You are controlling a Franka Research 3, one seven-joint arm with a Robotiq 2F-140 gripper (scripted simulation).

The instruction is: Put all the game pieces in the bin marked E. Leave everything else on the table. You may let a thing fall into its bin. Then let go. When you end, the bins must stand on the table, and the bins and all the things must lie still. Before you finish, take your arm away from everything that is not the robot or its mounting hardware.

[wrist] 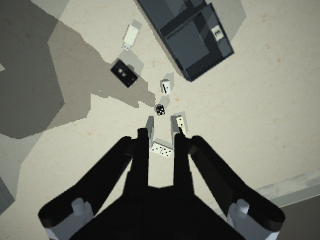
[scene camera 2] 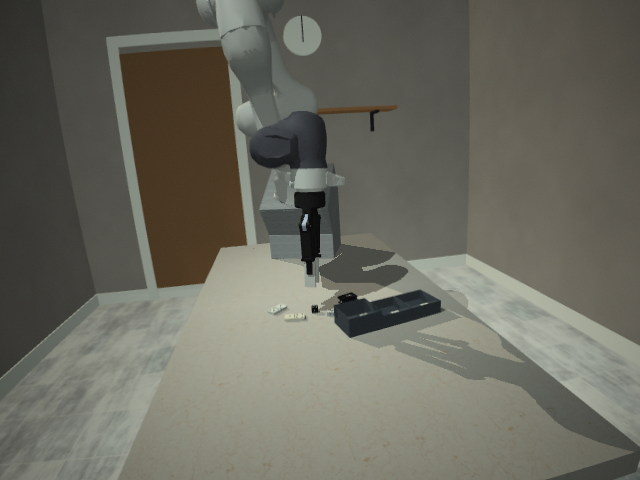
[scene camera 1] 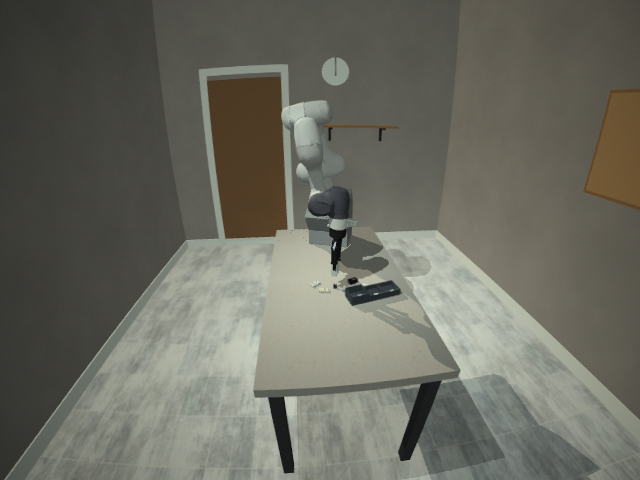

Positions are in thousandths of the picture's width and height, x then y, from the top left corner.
Labels:
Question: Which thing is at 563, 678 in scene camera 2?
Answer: A dark three-compartment bin.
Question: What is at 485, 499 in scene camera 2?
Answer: My gripper.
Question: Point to a dark three-compartment bin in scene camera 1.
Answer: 604, 603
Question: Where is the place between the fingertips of my gripper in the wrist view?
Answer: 508, 515

